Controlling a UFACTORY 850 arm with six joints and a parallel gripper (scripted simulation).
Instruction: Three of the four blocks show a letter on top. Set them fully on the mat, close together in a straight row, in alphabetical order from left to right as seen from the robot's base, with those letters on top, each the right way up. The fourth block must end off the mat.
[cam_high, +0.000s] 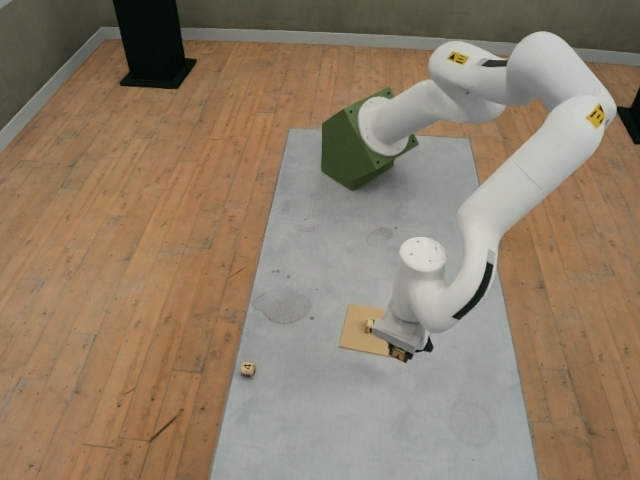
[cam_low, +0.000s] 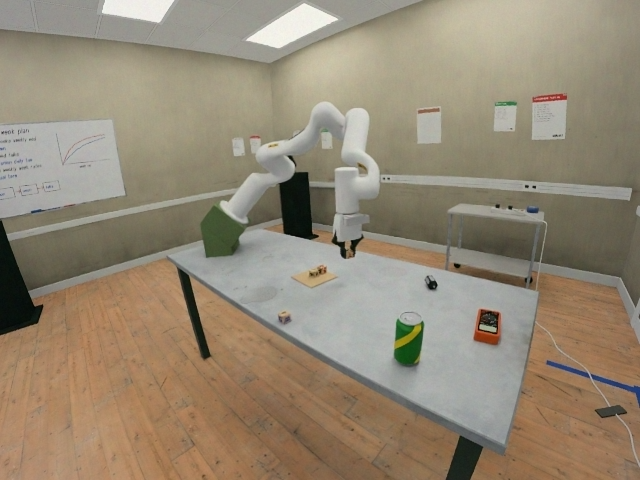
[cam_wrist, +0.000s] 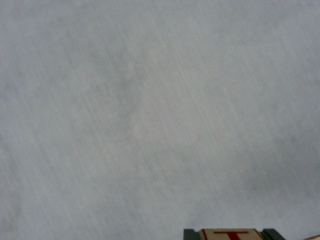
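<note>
Right now the tan square mat is 130 mm behind my hand, 120 mm below it and 60 mm to the right of it. From my hand the other things lie so: block marked 4: 340 mm to the right, 110 mm below, 40 mm ahead; then green can: 410 mm ahead, 250 mm to the right, 60 mm below; then small black object: 290 mm ahead, 140 mm to the left, 100 mm below.
</note>
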